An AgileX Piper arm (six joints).
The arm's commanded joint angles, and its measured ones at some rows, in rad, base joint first. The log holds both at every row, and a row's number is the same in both.
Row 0, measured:
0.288 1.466 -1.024 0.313 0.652 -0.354
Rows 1 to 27, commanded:
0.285 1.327 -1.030 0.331 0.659 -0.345
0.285 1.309 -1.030 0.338 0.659 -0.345
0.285 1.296 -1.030 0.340 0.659 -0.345
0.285 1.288 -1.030 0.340 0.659 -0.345
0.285 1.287 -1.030 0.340 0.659 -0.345
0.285 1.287 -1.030 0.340 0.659 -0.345
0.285 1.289 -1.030 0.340 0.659 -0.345
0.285 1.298 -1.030 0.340 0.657 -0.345
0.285 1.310 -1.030 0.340 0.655 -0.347
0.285 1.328 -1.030 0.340 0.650 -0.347
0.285 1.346 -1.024 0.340 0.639 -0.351
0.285 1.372 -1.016 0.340 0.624 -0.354
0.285 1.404 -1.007 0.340 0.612 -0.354
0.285 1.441 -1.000 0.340 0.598 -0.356
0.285 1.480 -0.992 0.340 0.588 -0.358
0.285 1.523 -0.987 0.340 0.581 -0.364
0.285 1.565 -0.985 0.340 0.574 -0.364
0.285 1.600 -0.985 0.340 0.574 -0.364
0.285 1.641 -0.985 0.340 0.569 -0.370
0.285 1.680 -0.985 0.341 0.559 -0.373
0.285 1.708 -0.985 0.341 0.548 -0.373
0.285 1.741 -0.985 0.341 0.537 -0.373
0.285 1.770 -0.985 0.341 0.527 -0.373
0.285 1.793 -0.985 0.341 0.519 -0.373
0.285 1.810 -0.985 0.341 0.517 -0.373
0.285 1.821 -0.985 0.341 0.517 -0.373
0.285 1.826 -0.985 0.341 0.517 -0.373
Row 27, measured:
0.288 1.786 -0.985 0.341 0.544 -0.363
